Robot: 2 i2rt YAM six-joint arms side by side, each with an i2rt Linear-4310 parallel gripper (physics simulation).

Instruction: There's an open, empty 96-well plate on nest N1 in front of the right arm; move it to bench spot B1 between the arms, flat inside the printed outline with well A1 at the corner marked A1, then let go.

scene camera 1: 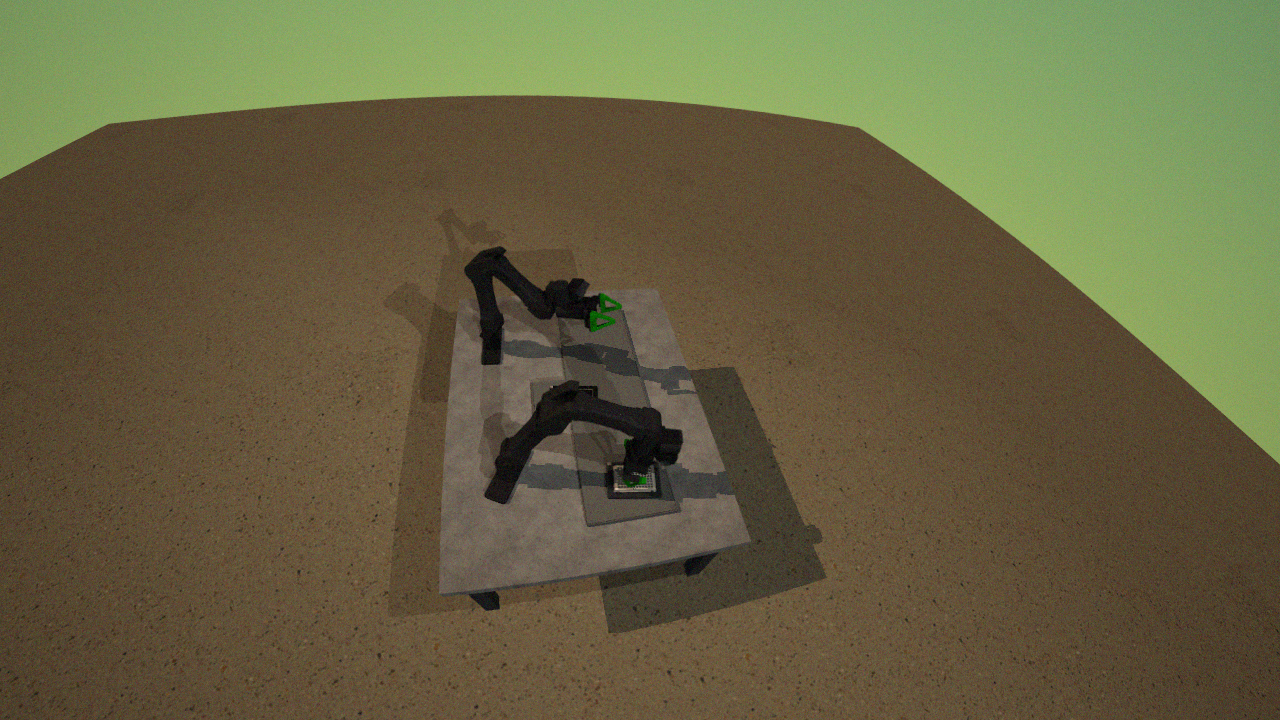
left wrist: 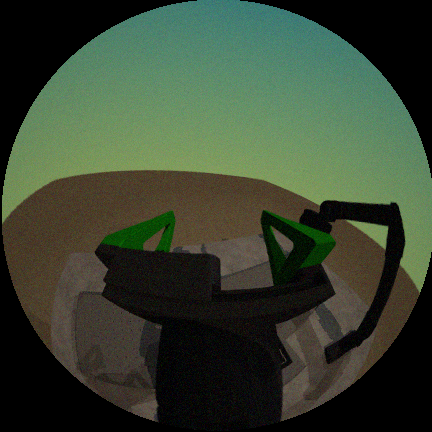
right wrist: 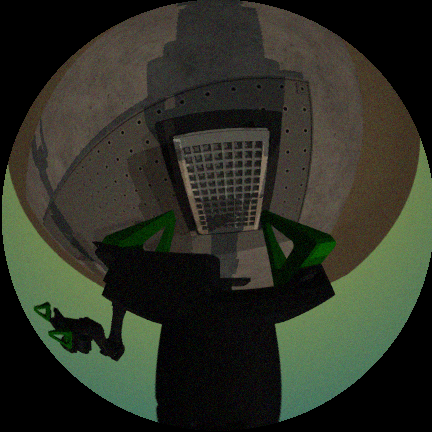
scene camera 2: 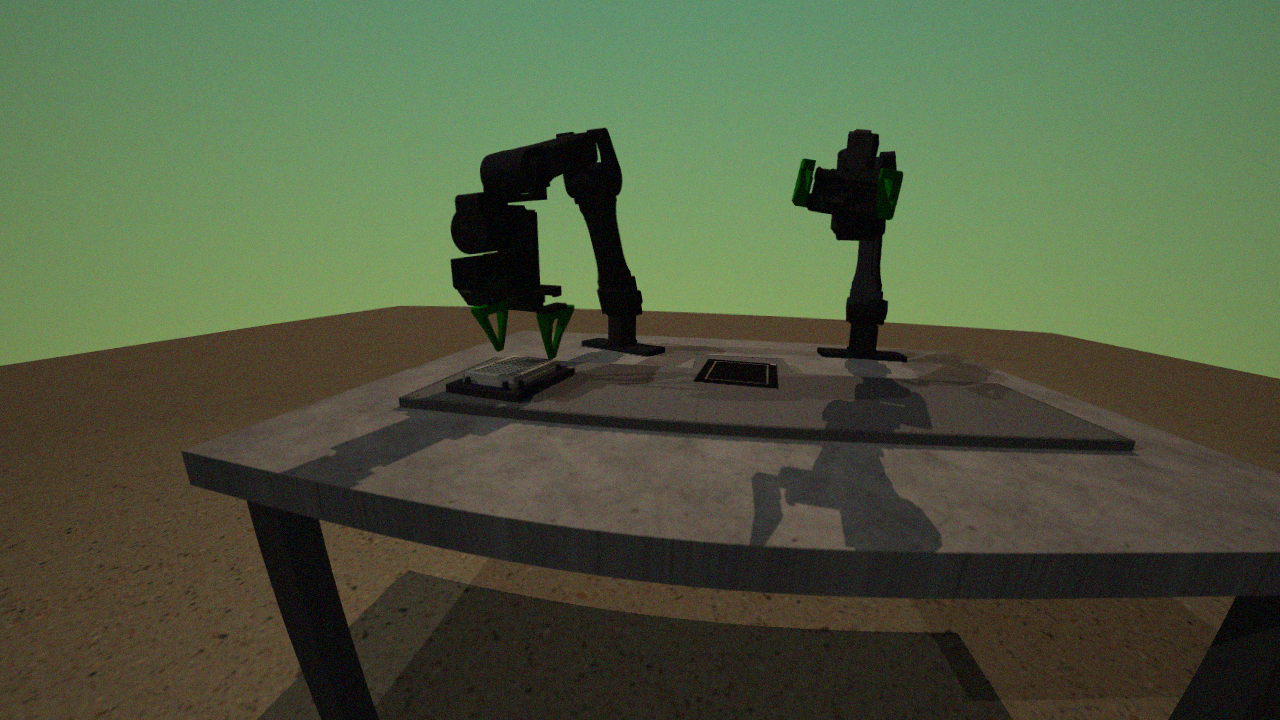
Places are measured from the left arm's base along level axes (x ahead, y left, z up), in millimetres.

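Where they show: left gripper, fingertip midpoint: (scene camera 1: 618, 313) (left wrist: 217, 214) (scene camera 2: 841, 168); right gripper, fingertip midpoint: (scene camera 1: 629, 472) (right wrist: 217, 214) (scene camera 2: 525, 354); left arm's base, origin of the base link: (scene camera 1: 492, 345) (scene camera 2: 861, 356); right arm's base, origin of the base link: (scene camera 1: 508, 473) (left wrist: 342, 345) (right wrist: 222, 280) (scene camera 2: 621, 348).
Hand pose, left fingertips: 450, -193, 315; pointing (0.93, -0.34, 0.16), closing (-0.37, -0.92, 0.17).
Things, the pixels of their centre, and the offset from my left fingertips, as dx, dy, dz. "spot": a spot on its surface instead. Level surfaces: height alone.
- white 96-well plate, body centre: (right wrist: 225, 190) (scene camera 2: 514, 370) (scene camera 1: 634, 478) +7, -436, -283
- Bench spot B1, surface spot: (scene camera 2: 736, 373) spot: -135, -112, -300
- raised grey perforated board, its level: dz -302
- grey table, its level: dz -315
The white 96-well plate (scene camera 1: 623, 486) (scene camera 2: 510, 368) (right wrist: 225, 175) sits flat in the dark nest N1 (scene camera 2: 553, 379) (right wrist: 276, 165). My right gripper (scene camera 2: 526, 353) (right wrist: 217, 214) is open and empty, pointing down just above the plate, with its fingertips either side of the plate's near end in the right wrist view. Bench spot B1 (scene camera 1: 586, 391) (scene camera 2: 736, 373) is a dark square with a pale outline, partly hidden by the right arm in scene camera 1. My left gripper (scene camera 1: 616, 313) (scene camera 2: 846, 189) (left wrist: 217, 214) is open and empty, high above the table. The A1 marks are too small to read.
A raised grey perforated board (scene camera 1: 617, 509) (scene camera 2: 984, 420) (right wrist: 295, 175) carries the nest on the grey table (scene camera 1: 528, 555) (scene camera 2: 626, 492). B1 lies between the two arm bases, near the board's rear side. The right arm's links arch over the table beside B1.
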